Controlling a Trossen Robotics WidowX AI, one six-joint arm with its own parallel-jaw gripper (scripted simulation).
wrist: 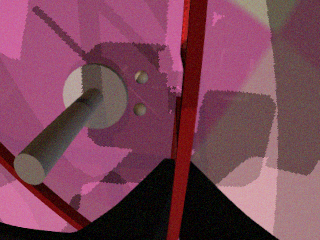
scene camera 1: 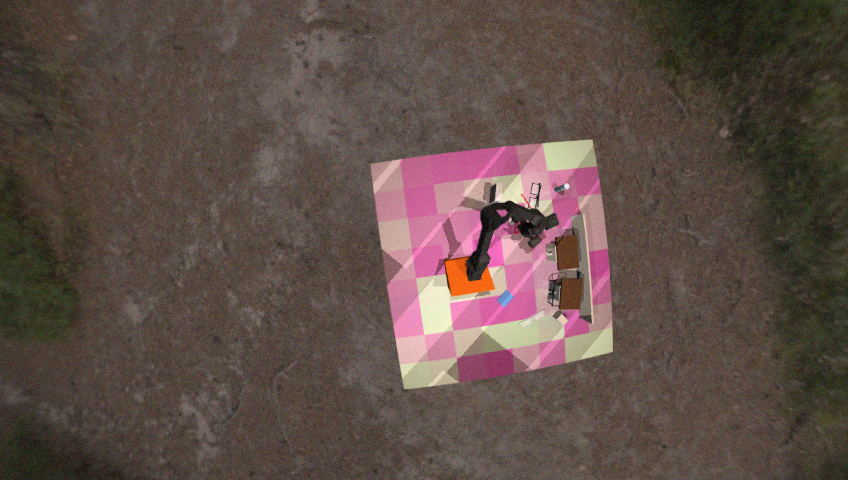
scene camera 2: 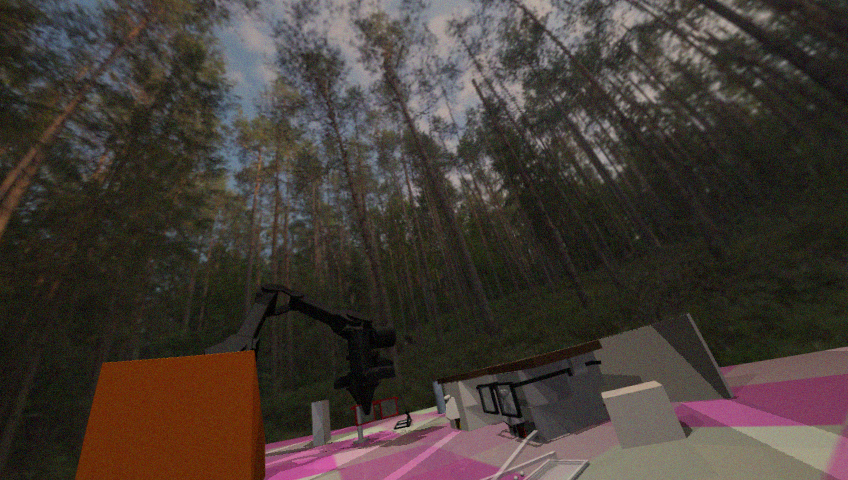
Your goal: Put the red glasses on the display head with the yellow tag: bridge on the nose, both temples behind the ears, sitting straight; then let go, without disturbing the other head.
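Observation:
I see my gripper [scene camera 2: 366, 415], and the wrist view [wrist: 175, 169] shows my gripper too. A grey block [scene camera 2: 320, 410] is here as well, though in the wrist view the grey block is out of frame. As for a white block [scene camera 2: 642, 415], in the wrist view the white block is out of frame. I see a display head [scene camera 1: 567, 291] and another display head [scene camera 1: 564, 251]. And there is a round post [wrist: 95, 96].

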